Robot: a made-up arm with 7 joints.
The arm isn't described. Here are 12 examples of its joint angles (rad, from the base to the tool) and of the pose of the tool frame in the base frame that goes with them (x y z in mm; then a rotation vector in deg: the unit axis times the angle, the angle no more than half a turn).
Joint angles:
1: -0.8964 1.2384 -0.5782 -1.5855 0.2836 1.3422 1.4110
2: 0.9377 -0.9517 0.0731 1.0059 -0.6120 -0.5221 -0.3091
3: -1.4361 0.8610 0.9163 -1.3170 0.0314 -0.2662 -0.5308
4: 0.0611 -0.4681 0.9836 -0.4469 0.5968 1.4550 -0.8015
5: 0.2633 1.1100 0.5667 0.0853 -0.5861 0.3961 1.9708
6: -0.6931 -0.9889 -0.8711 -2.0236 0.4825 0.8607 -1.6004
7: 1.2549 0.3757 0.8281 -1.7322 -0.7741 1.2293 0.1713
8: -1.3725 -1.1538 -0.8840 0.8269 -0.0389 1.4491 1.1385
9: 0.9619 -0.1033 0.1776 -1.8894 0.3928 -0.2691 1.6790
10: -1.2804 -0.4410 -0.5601 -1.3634 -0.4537 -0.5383 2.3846
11: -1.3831 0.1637 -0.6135 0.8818 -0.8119 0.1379 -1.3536
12: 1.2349 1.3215 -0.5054 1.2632 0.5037 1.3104 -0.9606
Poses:
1: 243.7 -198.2 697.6 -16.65 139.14 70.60
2: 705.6 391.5 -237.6 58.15 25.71 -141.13
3: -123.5 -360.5 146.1 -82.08 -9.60 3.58
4: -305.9 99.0 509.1 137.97 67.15 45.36
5: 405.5 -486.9 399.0 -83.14 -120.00 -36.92
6: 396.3 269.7 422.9 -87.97 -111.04 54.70
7: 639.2 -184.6 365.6 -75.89 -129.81 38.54
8: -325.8 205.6 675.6 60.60 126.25 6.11
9: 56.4 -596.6 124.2 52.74 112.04 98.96
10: 376.1 475.8 -190.2 17.74 -70.16 -26.42
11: 42.1 766.6 613.4 37.48 132.43 -63.89
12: -124.1 -518.0 462.3 -142.10 -27.77 1.17
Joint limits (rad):
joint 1: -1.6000..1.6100
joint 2: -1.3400..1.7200
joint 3: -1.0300..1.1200
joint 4: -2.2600..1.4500
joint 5: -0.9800..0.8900
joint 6: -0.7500..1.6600
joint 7: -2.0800..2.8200
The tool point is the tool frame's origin. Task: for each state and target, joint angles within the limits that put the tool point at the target. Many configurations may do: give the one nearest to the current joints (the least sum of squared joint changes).
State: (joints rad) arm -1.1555 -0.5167 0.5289 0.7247 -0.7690 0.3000 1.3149
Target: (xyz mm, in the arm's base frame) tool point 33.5 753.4 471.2
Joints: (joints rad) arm -0.2868 -0.1571 0.3458 0.8785 -0.7399 0.6676 1.1941
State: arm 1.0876 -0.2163 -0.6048 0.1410 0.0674 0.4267 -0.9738
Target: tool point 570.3 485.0 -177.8
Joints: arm 1.2667 -0.6048 -0.7358 0.8154 0.5573 -0.0945 -1.2480
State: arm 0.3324 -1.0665 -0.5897 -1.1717 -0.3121 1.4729 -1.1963
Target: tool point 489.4 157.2 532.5
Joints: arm 0.4079 -0.9344 -0.5649 -1.1580 -0.2974 1.4400 -1.1936
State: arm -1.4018 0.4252 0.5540 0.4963 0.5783 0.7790 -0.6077
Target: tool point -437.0 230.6 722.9
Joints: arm -1.4553 0.1643 0.7340 0.6843 0.5562 0.7241 -0.5553
